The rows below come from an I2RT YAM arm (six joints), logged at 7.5 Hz.
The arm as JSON. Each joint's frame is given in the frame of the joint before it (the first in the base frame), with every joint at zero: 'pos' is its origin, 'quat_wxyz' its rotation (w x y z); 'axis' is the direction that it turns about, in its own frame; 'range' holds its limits. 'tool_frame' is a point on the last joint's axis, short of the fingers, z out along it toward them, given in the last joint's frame.
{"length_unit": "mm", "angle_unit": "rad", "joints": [
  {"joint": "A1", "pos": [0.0, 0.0, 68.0], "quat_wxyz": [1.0, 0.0, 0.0, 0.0], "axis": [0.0, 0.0, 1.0], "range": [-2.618, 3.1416]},
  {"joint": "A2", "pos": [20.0, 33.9, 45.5], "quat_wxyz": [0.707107, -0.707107, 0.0, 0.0], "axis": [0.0, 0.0, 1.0], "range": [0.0, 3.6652]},
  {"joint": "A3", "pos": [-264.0, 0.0, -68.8], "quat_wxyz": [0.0, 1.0, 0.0, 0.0], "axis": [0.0, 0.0, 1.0], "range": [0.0, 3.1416]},
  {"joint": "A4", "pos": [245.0, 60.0, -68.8], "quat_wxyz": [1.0, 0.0, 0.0, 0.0], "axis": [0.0, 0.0, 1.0], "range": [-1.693, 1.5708]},
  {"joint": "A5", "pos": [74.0, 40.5, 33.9], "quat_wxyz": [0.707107, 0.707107, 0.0, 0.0], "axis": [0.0, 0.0, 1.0], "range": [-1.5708, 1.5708]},
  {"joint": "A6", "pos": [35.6, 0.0, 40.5], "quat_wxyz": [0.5, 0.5, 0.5, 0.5], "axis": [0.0, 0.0, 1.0], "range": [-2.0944, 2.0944]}
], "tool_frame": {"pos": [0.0, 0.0, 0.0], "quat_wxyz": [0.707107, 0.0, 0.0, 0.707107]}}
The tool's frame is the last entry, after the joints.
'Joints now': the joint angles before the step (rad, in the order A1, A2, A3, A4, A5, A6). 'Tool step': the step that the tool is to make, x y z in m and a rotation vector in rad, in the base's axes. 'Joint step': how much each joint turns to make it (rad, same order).
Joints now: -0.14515, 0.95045, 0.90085, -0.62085, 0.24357, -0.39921
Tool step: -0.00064, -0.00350, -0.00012, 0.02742, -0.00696, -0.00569
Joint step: -0.02329, -0.00037, 0.00000, -0.00036, -0.03129, 0.01143
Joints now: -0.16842, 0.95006, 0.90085, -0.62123, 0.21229, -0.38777
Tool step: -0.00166, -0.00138, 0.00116, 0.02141, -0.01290, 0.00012
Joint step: -0.01258, -0.00723, 0.00002, -0.00040, -0.02441, 0.01069
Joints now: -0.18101, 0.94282, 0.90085, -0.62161, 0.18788, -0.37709
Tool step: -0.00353, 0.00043, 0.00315, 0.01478, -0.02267, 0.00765
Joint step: -0.00494, -0.01832, 0.00001, -0.00002, -0.02135, 0.00726
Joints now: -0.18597, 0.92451, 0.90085, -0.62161, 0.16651, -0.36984
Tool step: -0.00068, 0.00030, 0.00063, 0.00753, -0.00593, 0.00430
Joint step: -0.00079, -0.00382, -0.00001, 0.00002, -0.00917, 0.00380
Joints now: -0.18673, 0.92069, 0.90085, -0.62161, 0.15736, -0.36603
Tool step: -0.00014, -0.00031, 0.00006, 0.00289, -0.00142, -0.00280
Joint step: -0.00191, -0.00037, -0.00001, 0.00001, -0.00115, 0.00305
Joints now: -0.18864, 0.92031, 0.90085, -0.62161, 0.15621, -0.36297
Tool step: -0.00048, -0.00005, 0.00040, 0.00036, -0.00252, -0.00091
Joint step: -0.00079, -0.00229, 0.00002, -0.00001, -0.00040, 0.00074
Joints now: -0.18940, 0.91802, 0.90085, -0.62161, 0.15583, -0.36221
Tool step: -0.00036, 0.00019, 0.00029, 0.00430, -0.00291, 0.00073
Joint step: -0.00001, -0.00189, 0.00003, -0.00039, -0.00344, 0.00343
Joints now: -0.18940, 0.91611, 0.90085, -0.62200, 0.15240, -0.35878
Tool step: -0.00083, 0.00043, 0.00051, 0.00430, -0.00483, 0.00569
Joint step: -0.00001, -0.00459, -0.00077, 0.00001, -0.00764, 0.00075
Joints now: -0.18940, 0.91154, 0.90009, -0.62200, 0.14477, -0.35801
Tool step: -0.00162, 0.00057, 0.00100, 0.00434, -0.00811, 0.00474
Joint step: 0.00000, -0.00841, -0.00115, -0.00038, -0.00724, 0.00190
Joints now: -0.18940, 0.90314, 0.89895, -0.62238, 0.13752, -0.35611
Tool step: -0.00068, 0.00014, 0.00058, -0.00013, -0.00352, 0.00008
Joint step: -0.00002, -0.00344, -0.00001, 0.00000, -0.00040, 0.00038
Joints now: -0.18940, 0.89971, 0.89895, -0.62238, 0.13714, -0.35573
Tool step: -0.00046, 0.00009, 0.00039, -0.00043, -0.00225, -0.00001
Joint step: 0.00001, -0.00230, 0.00000, -0.00002, 0.00002, 0.00001
